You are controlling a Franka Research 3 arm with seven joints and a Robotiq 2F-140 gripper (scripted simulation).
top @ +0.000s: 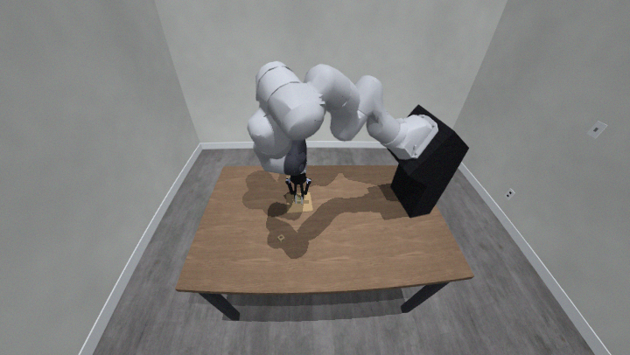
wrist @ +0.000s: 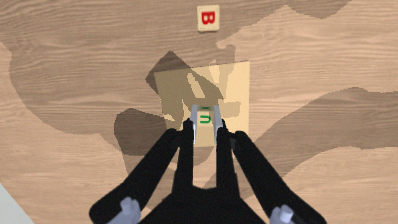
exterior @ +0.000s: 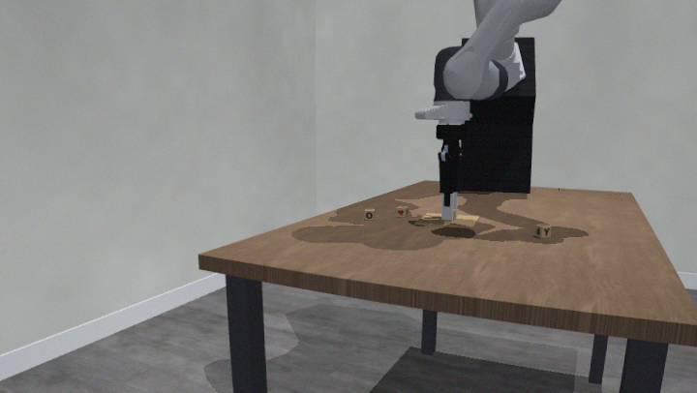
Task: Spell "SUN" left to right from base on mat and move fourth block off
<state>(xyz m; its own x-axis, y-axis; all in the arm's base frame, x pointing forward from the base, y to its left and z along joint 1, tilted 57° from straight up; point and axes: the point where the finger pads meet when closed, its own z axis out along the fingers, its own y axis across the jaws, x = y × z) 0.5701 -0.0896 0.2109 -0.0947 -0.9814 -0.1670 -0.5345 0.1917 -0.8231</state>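
The U block is 2 cm below my hand. From my hand the other things lie so: S block: 4 cm ahead, 20 cm to the right, 3 cm below; tan mat: 4 cm below.
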